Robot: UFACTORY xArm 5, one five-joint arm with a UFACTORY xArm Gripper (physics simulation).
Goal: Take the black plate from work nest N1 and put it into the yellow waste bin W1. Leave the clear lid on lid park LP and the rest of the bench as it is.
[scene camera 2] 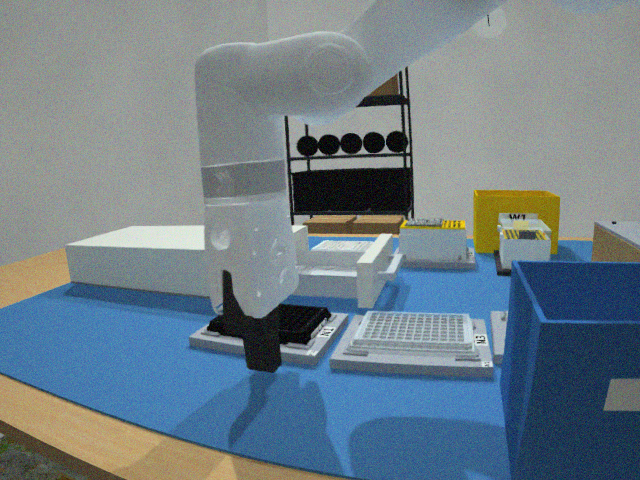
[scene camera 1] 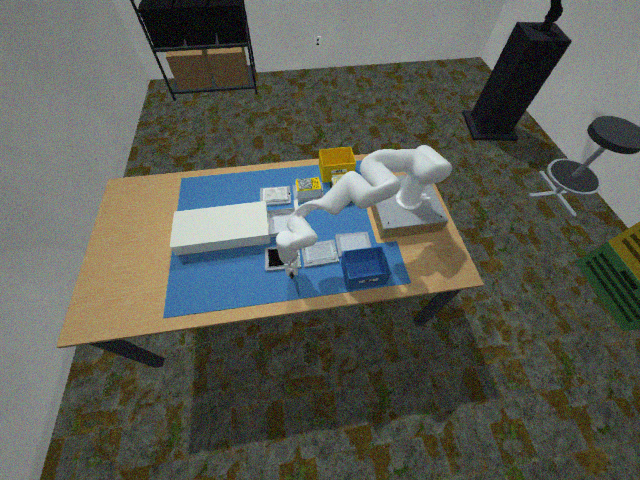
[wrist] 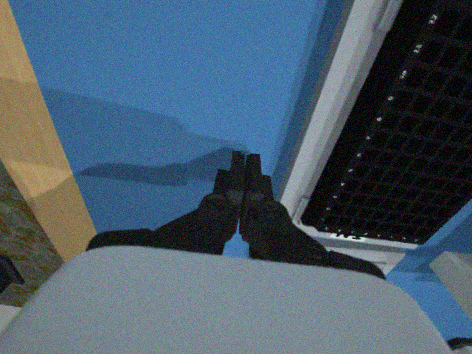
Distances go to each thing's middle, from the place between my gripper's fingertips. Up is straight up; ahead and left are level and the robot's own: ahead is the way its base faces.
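Counted from my hand: work nest N1 (scene camera 2: 321,344), 50 mm ahead of it, 80 mm to the right of it. Black plate (scene camera 2: 298,324), 50 mm ahead of my hand, 80 mm to the right of it, 10 mm above it. Nest N3 (scene camera 2: 440,366), 120 mm behind my hand, 110 mm to the right of it. White plate (scene camera 2: 390,333), 120 mm behind my hand, 110 mm to the right of it, 10 mm above it.
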